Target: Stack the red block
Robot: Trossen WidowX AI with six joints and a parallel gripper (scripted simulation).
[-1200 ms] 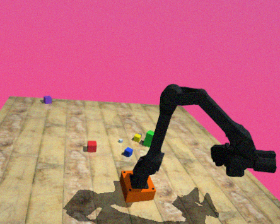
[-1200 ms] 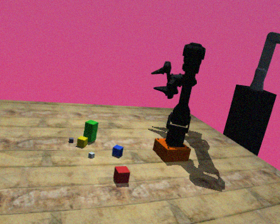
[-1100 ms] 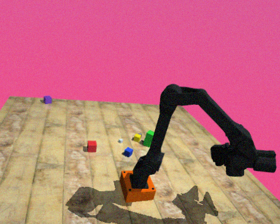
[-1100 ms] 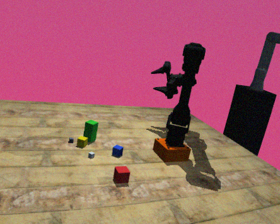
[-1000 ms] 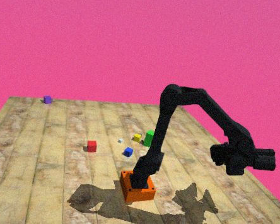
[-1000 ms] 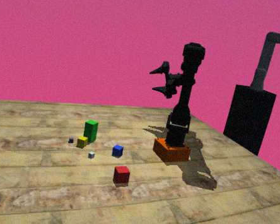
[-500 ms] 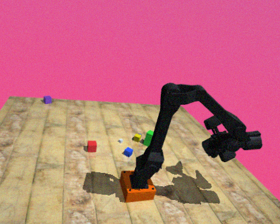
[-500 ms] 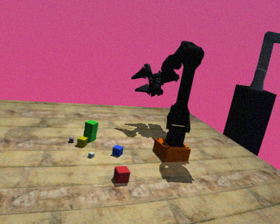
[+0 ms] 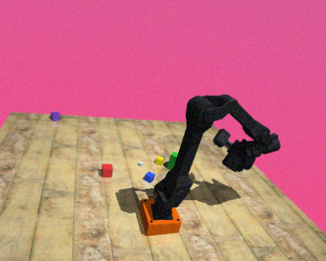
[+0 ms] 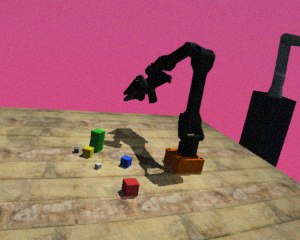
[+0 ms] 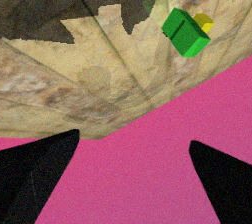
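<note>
Now: gripper tip 450 mm to the right of the red block, 160 mm above it and 50 mm short of it. Round my gripper tip: yellow block 210 mm to the left, 170 mm below, 150 mm ahead; small white cube 300 mm to the left, 170 mm below, 130 mm ahead; blue block 270 mm to the left, 170 mm below, 20 mm ahead.
</note>
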